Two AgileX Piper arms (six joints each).
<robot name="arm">
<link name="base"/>
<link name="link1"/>
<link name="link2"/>
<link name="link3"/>
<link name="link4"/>
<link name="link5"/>
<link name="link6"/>
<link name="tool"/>
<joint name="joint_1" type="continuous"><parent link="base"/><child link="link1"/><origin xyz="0 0 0.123"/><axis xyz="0 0 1"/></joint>
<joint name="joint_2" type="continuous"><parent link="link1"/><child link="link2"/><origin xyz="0 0 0"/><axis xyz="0 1 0"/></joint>
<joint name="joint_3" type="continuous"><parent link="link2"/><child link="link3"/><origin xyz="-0.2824 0 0.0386"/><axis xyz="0 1 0"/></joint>
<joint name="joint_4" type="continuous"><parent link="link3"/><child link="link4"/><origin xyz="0.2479 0 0.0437"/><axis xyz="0.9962 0 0.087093"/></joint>
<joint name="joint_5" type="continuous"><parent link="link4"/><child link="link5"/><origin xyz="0 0 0"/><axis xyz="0 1 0"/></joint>
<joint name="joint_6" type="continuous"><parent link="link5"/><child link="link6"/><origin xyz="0.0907 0 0.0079"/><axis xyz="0.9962 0 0.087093"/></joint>
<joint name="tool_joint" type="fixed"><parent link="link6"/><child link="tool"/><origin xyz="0 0 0" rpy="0 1.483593 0"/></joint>
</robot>
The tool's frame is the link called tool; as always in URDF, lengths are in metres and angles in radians. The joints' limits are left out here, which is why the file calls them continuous.
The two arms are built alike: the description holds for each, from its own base.
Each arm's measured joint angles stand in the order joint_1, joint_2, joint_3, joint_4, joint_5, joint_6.
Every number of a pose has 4 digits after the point.
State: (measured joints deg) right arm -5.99 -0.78 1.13 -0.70 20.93 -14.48; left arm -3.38 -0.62 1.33 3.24 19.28 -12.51
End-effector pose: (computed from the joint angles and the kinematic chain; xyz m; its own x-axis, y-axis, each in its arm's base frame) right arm 0.0523 -0.0059 0.1744 -0.2975 -0.2313 -0.9263 0.0320 0.9673 -0.2518; left arm 0.0536 -0.0015 0.1756 -0.2610 -0.1491 -0.9538 -0.0019 0.9881 -0.1539
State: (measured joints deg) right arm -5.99 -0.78 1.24 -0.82 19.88 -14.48; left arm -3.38 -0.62 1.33 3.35 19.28 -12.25
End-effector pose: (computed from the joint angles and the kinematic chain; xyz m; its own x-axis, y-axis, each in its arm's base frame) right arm 0.0528 -0.0060 0.1753 -0.2825 -0.2348 -0.9301 0.0360 0.9663 -0.2549; left arm 0.0536 -0.0014 0.1756 -0.2609 -0.1428 -0.9548 -0.0009 0.9890 -0.1477
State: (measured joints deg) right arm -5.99 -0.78 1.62 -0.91 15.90 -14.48; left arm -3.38 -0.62 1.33 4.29 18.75 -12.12
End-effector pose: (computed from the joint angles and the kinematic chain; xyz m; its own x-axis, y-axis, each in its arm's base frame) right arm 0.0544 -0.0061 0.1793 -0.2239 -0.2428 -0.9439 0.0511 0.9642 -0.2601; left arm 0.0538 -0.0010 0.1765 -0.2511 -0.1255 -0.9598 0.0005 0.9915 -0.1298
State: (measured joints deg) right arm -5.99 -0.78 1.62 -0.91 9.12 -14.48; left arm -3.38 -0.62 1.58 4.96 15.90 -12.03
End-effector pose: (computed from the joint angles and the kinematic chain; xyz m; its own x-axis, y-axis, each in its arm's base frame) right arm 0.0560 -0.0061 0.1899 -0.1113 -0.2550 -0.9605 0.0802 0.9611 -0.2644; left arm 0.0549 -0.0011 0.1794 -0.2071 -0.1143 -0.9716 0.0097 0.9929 -0.1189
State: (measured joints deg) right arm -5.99 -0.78 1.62 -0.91 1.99 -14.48; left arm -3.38 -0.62 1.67 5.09 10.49 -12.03
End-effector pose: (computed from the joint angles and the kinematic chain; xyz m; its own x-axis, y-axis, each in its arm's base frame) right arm 0.0563 -0.0060 0.2012 0.0084 -0.2677 -0.9635 0.1111 0.9578 -0.2652; left arm 0.0563 -0.0018 0.1874 -0.1175 -0.1156 -0.9863 0.0288 0.9924 -0.1197
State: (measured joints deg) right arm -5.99 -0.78 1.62 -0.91 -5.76 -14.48; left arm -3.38 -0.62 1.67 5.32 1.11 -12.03
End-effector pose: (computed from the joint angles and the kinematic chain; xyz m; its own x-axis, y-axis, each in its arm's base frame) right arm 0.0550 -0.0056 0.2135 0.1378 -0.2812 -0.9497 0.1445 0.9543 -0.2616; left arm 0.0567 -0.0032 0.2022 0.0425 -0.1196 -0.9919 0.0626 0.9912 -0.1168
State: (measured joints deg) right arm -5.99 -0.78 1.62 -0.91 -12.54 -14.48; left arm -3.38 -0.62 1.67 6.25 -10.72 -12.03
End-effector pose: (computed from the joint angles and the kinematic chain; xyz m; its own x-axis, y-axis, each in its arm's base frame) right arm 0.0526 -0.0052 0.2239 0.2487 -0.2926 -0.9233 0.1732 0.9514 -0.2548; left arm 0.0537 -0.0050 0.2206 0.2423 -0.1171 -0.9631 0.1039 0.9901 -0.0942
